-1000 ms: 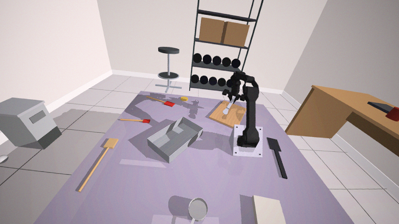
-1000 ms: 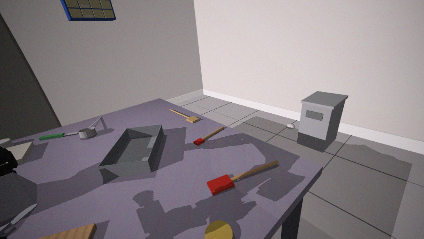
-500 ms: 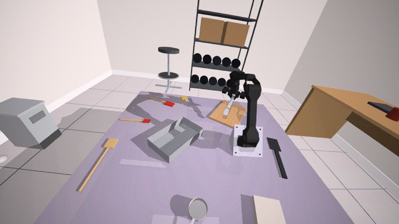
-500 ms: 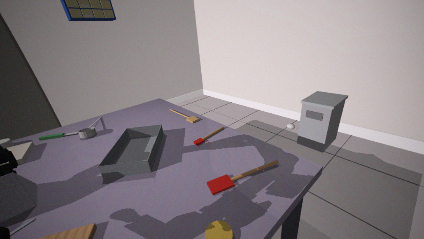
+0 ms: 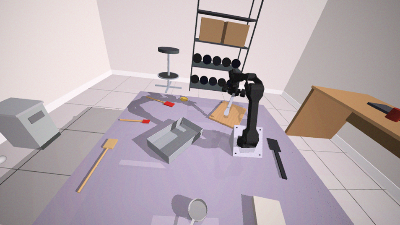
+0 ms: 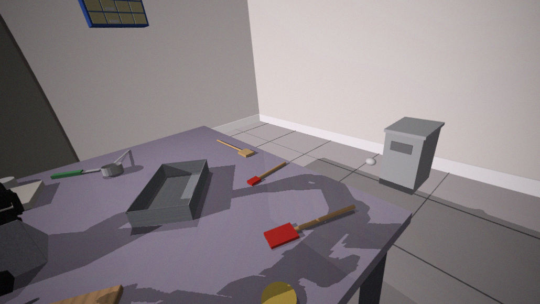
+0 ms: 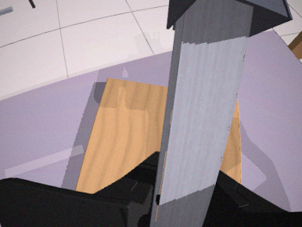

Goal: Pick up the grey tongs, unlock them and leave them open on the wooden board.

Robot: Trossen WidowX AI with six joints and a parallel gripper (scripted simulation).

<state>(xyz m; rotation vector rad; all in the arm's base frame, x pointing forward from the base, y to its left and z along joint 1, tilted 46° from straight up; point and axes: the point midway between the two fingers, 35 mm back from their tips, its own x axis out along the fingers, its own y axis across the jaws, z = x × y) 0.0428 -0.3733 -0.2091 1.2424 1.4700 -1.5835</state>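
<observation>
My gripper tip is now 30 mm to the right of the wooden board and 160 mm above it. Round my gripper tip: yellow disc: 430 mm ahead, 100 mm to the right, 160 mm below; then grey roasting tin: 380 mm ahead, 430 mm to the left, 140 mm below; then black spatula: 280 mm behind, 420 mm to the left, 160 mm below.
</observation>
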